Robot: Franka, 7 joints.
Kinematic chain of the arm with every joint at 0, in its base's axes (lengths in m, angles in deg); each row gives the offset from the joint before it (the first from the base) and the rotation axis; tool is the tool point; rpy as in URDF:
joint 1: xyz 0 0 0.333 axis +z
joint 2: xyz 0 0 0 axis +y
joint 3: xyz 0 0 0.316 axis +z
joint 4: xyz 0.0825 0 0 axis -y
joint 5: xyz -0.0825 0 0.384 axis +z
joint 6: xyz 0 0 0 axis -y
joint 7: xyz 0.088 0 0 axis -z
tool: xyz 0 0 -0.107 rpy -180 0 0
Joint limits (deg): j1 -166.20..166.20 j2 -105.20..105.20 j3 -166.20..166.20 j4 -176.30..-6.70 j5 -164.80..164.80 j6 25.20..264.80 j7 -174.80..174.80
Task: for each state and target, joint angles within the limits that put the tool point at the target. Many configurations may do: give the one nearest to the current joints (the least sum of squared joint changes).
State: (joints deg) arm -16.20 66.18 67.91 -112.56 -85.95 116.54 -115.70
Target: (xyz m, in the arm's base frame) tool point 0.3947 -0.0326 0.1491
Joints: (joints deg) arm -45.12 27.88 49.34 -141.72 -76.98 92.61 -115.70
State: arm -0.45 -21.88 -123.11 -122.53 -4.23 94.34 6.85
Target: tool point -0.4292 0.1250 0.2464
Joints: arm -35.49 -15.14 -158.20 -125.06 -12.18 89.09 6.85
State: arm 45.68 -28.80 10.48 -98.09 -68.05 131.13 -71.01
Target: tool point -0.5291 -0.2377 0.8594
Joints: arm 56.30 -82.93 34.20 -72.21 -68.16 138.48 -71.01
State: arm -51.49 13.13 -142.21 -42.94 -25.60 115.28 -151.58
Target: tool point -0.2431 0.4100 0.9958
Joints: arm -72.62 -5.19 -160.91 -44.18 -28.07 115.13 -151.58
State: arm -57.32 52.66 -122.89 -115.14 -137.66 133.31 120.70
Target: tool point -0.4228 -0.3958 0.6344
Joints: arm -55.47 56.08 -108.42 -108.49 -138.14 134.02 120.70
